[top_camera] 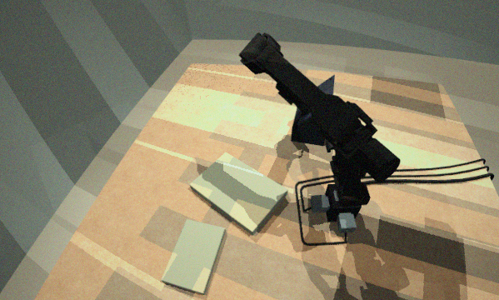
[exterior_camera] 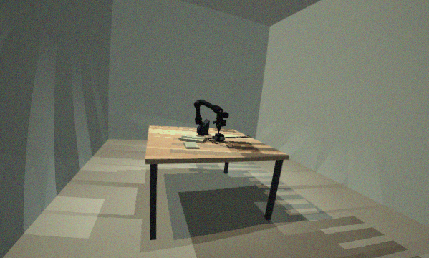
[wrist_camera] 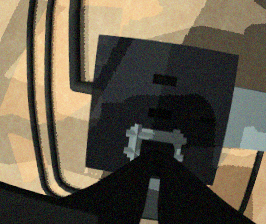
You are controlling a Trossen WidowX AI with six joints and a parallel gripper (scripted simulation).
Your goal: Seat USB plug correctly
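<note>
Now: gripper tip 2 cm above the grey USB plug.
</note>
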